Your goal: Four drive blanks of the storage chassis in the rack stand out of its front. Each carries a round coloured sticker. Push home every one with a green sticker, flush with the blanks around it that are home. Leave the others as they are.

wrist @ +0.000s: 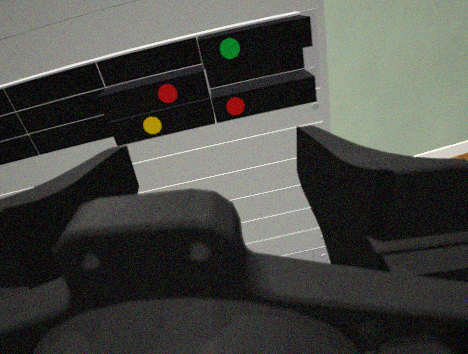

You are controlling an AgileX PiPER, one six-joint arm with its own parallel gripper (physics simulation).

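Observation:
The black blank [272, 41] with a green sticker [230, 48] is at the upper right of the chassis front. Its upper edge face shows and its right end reaches past the blank below, so it stands out. A blank [132, 97] with a red sticker [167, 93] stands out in the column to its left, above a blank [187, 117] with a yellow sticker [152, 125]. Another blank [280, 95] with a red sticker [235, 106] stands out at the lower right. My gripper [213, 157] is open and empty, its fingertips lower in view than the stickers.
Flush black blanks [150, 60] fill the chassis front to the left and above. Grey panels [215, 170] with pale seams lie below the chassis, behind the fingers. A grey surface [100, 30] lies above. A pale green wall [395, 70] is at the right.

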